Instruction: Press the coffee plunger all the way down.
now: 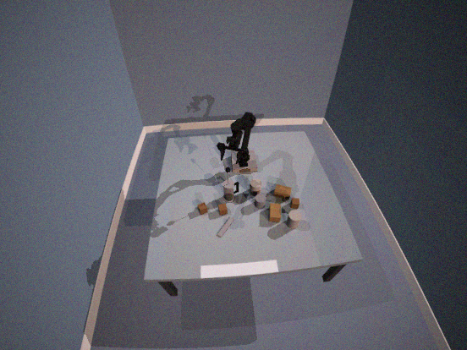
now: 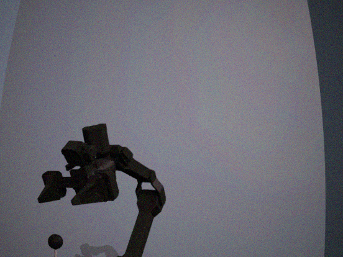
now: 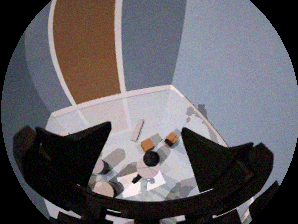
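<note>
Now: gripper tip 220 mm above the coffee press, 30 mm past it and 10 mm to the right of it. Round my gripper tip: flat grey bar 360 mm below, 210 mm ahead, 60 mm to the right.
</note>
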